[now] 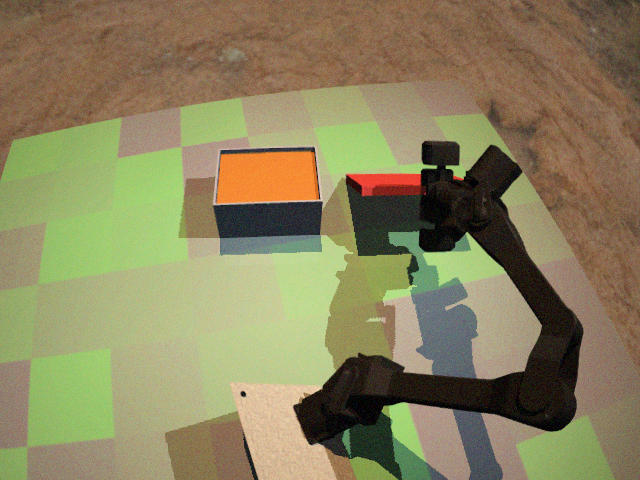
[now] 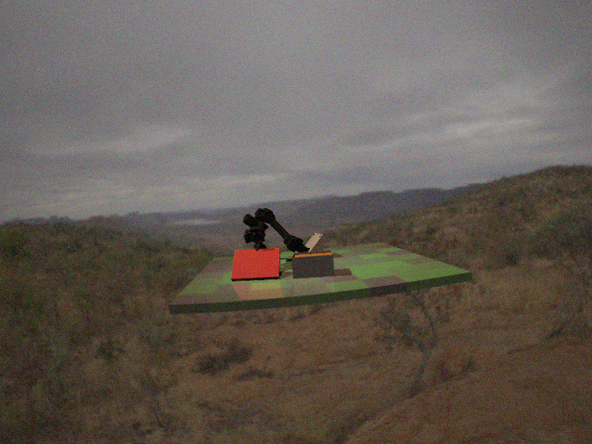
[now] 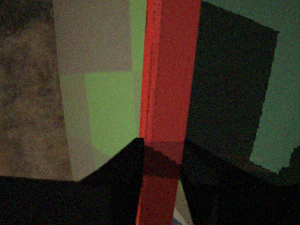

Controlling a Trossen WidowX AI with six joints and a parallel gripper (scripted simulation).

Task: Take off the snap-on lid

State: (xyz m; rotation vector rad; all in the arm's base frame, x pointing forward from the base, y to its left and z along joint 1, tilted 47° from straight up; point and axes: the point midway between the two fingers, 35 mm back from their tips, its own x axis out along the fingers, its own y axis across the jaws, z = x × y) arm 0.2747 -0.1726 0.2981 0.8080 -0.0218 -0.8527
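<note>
My gripper tip is now 6 cm short of the red lid, 2 cm to the left of it and 5 cm above it. From my gripper tip the other things lie so: storage box: 16 cm ahead, 25 cm to the left, 7 cm below.
</note>
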